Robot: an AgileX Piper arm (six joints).
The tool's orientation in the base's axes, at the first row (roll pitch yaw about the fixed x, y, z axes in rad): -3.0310, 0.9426, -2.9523
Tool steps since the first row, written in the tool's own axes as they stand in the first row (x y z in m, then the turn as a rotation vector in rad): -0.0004, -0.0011, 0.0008, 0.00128, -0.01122, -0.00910; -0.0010, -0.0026, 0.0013, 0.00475, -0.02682, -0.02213; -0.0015, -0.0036, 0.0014, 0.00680, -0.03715, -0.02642; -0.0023, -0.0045, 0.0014, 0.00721, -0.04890, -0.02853; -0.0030, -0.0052, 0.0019, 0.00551, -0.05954, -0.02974; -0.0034, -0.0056, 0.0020, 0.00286, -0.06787, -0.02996; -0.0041, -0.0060, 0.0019, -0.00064, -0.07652, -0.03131; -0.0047, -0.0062, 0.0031, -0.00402, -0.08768, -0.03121; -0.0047, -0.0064, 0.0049, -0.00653, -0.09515, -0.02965; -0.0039, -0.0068, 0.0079, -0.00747, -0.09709, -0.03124; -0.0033, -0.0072, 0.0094, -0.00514, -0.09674, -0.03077
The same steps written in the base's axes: 0.0010, -0.0010, -0.0001, -0.00700, -0.01167, 0.00501; 0.0019, -0.0024, 0.0002, -0.01802, -0.02811, 0.01082; 0.0024, -0.0033, 0.0006, -0.02165, -0.03877, 0.01234; 0.0029, -0.0042, 0.0013, -0.02243, -0.05058, 0.01400; 0.0038, -0.0048, 0.0017, -0.02137, -0.06101, 0.01677; 0.0041, -0.0051, 0.0019, -0.01919, -0.06899, 0.01959; 0.0045, -0.0054, 0.0026, -0.01741, -0.07725, 0.02377; 0.0058, -0.0055, 0.0024, -0.01427, -0.08796, 0.02717; 0.0073, -0.0056, 0.0014, -0.01081, -0.09503, 0.02877; 0.0093, -0.0060, -0.0010, -0.01137, -0.09692, 0.03059; 0.0102, -0.0064, -0.0024, -0.01237, -0.09681, 0.02841
